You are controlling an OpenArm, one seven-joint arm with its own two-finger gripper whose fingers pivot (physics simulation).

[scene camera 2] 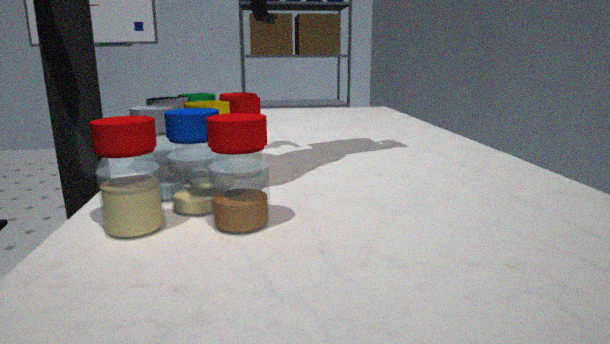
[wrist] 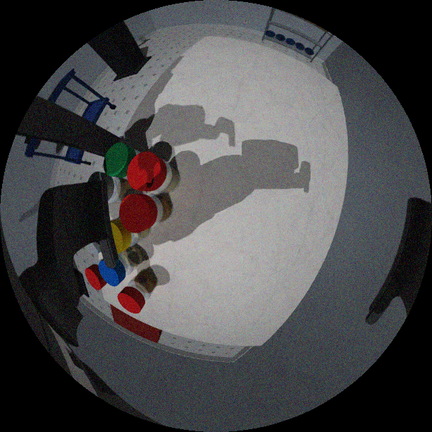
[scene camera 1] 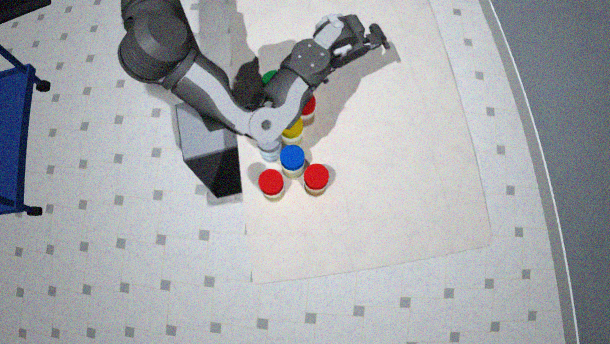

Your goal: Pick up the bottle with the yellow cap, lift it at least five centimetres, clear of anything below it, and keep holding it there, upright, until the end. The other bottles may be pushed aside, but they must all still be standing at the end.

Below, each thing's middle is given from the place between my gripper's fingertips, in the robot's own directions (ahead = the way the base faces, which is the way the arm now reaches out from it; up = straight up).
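Blue-capped bottle point(scene camera 2: 189, 157): 17 cm behind my hand, 15 cm to the right of it, 18 cm below. Green-capped bottle point(wrist: 118, 156): 18 cm below my hand, 17 cm behind, 5 cm to the left.
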